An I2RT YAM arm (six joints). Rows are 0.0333 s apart.
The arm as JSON. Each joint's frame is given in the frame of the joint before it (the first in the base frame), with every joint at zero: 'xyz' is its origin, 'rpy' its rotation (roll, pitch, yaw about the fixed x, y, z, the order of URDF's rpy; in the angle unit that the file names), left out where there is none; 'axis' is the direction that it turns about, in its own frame. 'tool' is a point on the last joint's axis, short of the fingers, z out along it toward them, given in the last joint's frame.
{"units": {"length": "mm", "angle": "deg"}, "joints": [
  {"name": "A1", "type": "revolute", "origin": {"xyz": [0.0, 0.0, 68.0]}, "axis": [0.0, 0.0, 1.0]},
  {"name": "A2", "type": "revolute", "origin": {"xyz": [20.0, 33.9, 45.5]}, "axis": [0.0, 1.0, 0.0]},
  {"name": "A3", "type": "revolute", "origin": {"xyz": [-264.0, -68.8, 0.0]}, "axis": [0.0, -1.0, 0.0]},
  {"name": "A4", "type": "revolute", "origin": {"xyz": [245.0, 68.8, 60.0]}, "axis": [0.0, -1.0, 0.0]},
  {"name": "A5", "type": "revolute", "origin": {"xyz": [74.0, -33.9, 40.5]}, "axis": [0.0, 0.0, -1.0]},
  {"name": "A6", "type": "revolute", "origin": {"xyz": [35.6, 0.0, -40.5]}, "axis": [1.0, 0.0, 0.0]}
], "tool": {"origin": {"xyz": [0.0, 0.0, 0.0], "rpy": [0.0, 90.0, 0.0]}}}
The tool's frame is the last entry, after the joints.
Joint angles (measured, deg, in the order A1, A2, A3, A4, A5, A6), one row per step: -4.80, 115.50, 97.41, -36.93, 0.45, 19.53; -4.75, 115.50, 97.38, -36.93, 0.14, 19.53; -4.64, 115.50, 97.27, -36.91, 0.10, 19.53; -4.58, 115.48, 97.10, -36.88, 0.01, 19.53; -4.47, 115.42, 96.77, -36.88, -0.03, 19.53; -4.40, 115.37, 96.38, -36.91, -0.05, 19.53; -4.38, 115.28, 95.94, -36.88, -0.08, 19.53; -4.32, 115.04, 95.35, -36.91, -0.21, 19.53; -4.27, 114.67, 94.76, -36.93, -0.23, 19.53; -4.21, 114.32, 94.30, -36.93, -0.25, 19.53; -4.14, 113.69, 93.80, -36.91, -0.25, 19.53; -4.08, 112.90, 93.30, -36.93, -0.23, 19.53
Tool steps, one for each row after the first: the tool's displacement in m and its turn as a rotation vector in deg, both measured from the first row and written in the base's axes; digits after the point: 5 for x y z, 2 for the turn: -0.00001, 0.00059, -0.00017, 0.26, 0.01, 0.23; -0.00011, 0.00148, -0.00075, 0.30, 0.10, 0.36; -0.00039, 0.00203, -0.00150, 0.38, 0.21, 0.47; -0.00109, 0.00297, -0.00286, 0.43, 0.48, 0.60; -0.00197, 0.00360, -0.00465, 0.48, 0.84, 0.68; -0.00299, 0.00385, -0.00634, 0.53, 1.16, 0.72; -0.00470, 0.00453, -0.00781, 0.67, 1.53, 0.85; -0.00670, 0.00508, -0.00831, 0.71, 1.77, 0.91; -0.00835, 0.00568, -0.00824, 0.73, 1.88, 0.98; -0.01066, 0.00638, -0.00633, 0.72, 1.73, 1.05; -0.01340, 0.00702, -0.00334, 0.68, 1.46, 1.10
